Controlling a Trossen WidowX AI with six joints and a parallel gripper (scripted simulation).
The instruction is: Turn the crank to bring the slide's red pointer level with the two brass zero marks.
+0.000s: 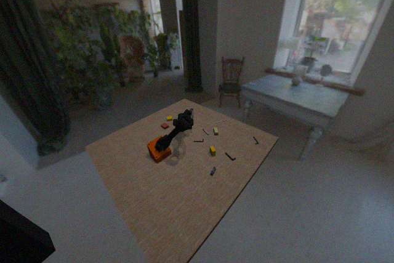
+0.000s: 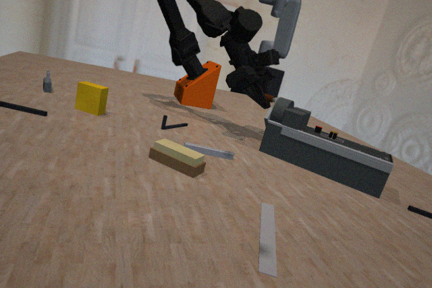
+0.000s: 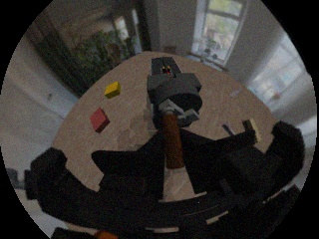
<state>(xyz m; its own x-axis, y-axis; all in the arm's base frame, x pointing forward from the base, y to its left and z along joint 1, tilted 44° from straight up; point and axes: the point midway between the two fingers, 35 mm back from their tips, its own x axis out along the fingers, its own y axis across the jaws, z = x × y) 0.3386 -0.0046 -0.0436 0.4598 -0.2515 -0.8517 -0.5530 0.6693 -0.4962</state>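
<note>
The red pointer lies 120 mm ahead of my gripper tip, 60 mm to the left of it and 10 mm below it. Round my gripper tip: brown crank handle (10 mm behind, 10 mm to the right, 20 mm above); then red block (60 mm behind, 230 mm to the left, 80 mm below); then grey bar (90 mm ahead, 180 mm to the right, 80 mm below).
</note>
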